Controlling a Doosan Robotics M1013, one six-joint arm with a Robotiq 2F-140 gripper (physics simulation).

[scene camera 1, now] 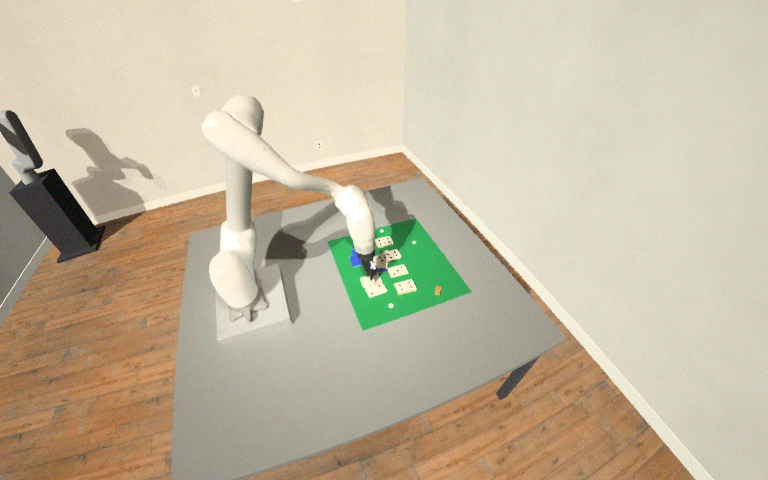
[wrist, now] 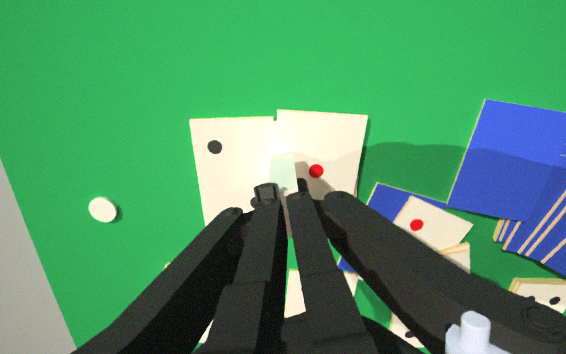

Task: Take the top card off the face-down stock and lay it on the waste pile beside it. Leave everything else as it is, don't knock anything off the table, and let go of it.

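Pixels of known places: gripper, between the fingertips: (scene camera 1: 371, 282) (wrist: 284, 173); arm's base, origin of its link: (scene camera 1: 246, 300).
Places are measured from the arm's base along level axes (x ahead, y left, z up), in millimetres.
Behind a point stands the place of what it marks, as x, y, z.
Observation:
My gripper (scene camera 1: 372, 277) {567, -128, -33} (wrist: 284, 173) {567, -128, -33} is shut with nothing between its fingers. Its fingertips are low over two face-up cards lying side by side. The left card (wrist: 235, 145) {548, -163, -47} has a black dot and the right card (wrist: 322, 135) {545, -99, -44} a red dot; their height apart from the fingertips is hard to tell. Blue face-down cards (scene camera 1: 355, 259) {561, 52, -39} (wrist: 510, 160) {574, 44, -40} lie in a spread stack at the right of the wrist view. Between them and the red-dot card, another blue card (wrist: 387, 197) {602, -47, -47} lies partly under a face-up card (wrist: 437, 217) {623, -5, -44}. I cannot tell which face-up cards are the waste pile.
More face-up cards (scene camera 1: 405, 286) {701, -217, -38} (scene camera 1: 397, 270) {719, -104, -47} (scene camera 1: 384, 241) {754, 109, -41} lie on the green mat (scene camera 1: 436, 260) {931, -133, -50}. White discs (scene camera 1: 390, 305) {591, -277, -46} (wrist: 103, 209) {593, -277, -46} (scene camera 1: 414, 242) {897, 33, -46} and a small orange block (scene camera 1: 437, 290) {823, -304, -43} are on the mat. The grey table (scene camera 1: 317, 362) {208, -394, -52} extends around it.

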